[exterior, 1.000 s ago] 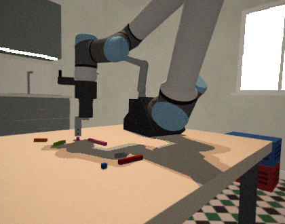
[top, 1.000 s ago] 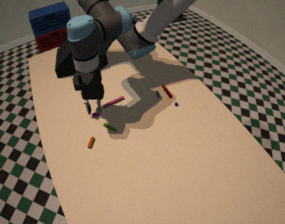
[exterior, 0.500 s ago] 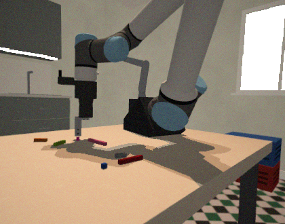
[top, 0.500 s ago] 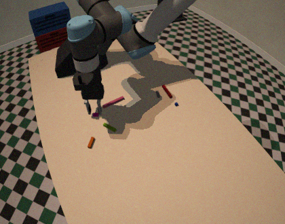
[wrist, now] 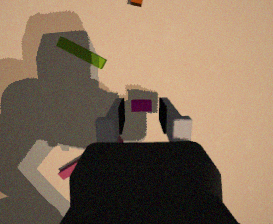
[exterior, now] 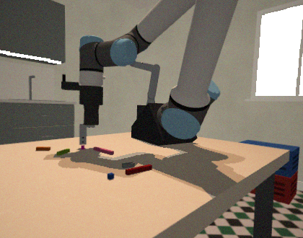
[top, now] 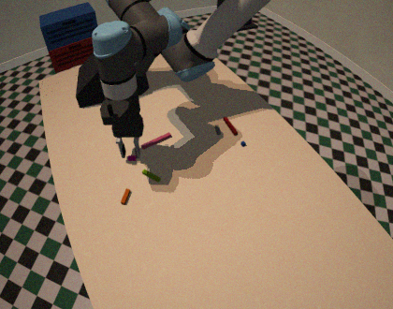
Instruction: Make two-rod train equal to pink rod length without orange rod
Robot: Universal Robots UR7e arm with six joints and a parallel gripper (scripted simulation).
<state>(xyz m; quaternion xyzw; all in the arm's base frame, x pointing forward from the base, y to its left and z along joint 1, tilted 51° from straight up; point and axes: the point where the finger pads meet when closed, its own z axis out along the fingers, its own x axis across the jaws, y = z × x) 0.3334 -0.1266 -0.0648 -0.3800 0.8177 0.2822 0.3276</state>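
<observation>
Now: the magenta rod 30 mm below my hand. The rest, counted from my hand: lime rod (80 mm ahead, 20 mm to the left, 30 mm below); pink rod (20 mm behind, 80 mm to the left, 30 mm below); orange rod (100 mm ahead, 60 mm to the right, 30 mm below).
</observation>
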